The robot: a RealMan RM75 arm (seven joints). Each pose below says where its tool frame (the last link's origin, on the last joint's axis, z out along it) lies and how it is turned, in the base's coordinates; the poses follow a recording.
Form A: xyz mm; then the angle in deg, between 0 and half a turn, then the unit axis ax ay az.
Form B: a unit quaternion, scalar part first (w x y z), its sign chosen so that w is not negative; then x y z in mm. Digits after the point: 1 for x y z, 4 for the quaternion.
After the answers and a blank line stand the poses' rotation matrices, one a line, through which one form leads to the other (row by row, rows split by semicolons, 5 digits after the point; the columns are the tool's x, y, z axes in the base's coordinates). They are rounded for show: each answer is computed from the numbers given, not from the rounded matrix.
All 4 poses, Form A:
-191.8, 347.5, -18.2, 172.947, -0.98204, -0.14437, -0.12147
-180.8, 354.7, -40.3, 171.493, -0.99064, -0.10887, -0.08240
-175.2, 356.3, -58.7, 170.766, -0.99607, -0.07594, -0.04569
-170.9, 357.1, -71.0, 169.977, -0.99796, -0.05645, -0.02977
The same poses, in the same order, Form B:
0.0615, -0.9802, -0.1441, -0.1212, -191.8, 347.5, -18.2
0.0742, -0.9879, -0.1086, -0.0822, -180.8, 354.7, -40.3
0.0805, -0.9928, -0.0757, -0.0455, -175.2, 356.3, -58.7
0.0874, -0.9941, -0.0562, -0.0297, -170.9, 357.1, -71.0

0.92907 0.29740 0.21995; 0.26757 -0.95091 0.15552; 0.25540 -0.08564 -0.96303
0.96292 0.22670 0.14625; 0.20232 -0.96542 0.16439; 0.17846 -0.12870 -0.97549
0.98439 0.15763 0.07824; 0.14297 -0.97558 0.16673; 0.10262 -0.15294 -0.98289
0.99192 0.11699 0.04914; 0.10663 -0.97841 0.17702; 0.06879 -0.17035 -0.98298

